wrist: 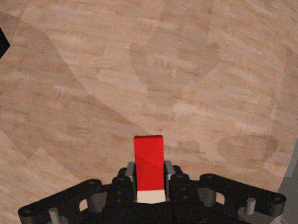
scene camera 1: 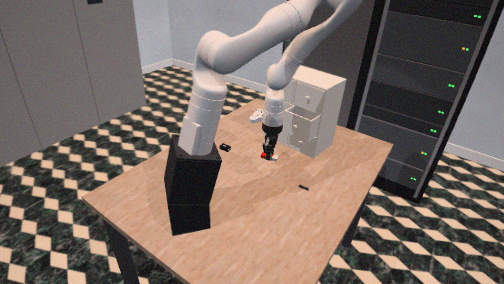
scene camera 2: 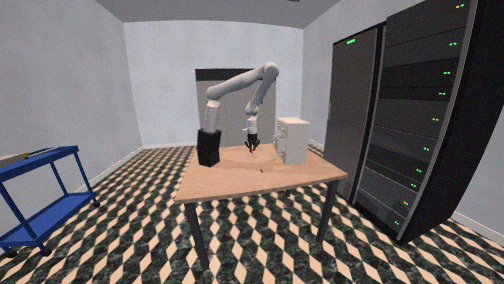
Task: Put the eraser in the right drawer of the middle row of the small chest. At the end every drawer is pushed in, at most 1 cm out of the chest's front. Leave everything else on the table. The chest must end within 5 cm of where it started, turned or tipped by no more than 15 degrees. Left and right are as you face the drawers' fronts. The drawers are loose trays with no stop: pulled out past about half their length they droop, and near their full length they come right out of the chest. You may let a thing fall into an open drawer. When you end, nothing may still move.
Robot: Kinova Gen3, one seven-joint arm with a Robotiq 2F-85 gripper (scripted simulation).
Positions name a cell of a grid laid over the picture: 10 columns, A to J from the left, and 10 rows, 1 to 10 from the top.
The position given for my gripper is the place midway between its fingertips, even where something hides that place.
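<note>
In the wrist view I can see my own gripper (wrist: F8), and an eraser (wrist: F7) is visible there too. Scene camera 1 gives me a chest (scene camera 1: G4).
</note>
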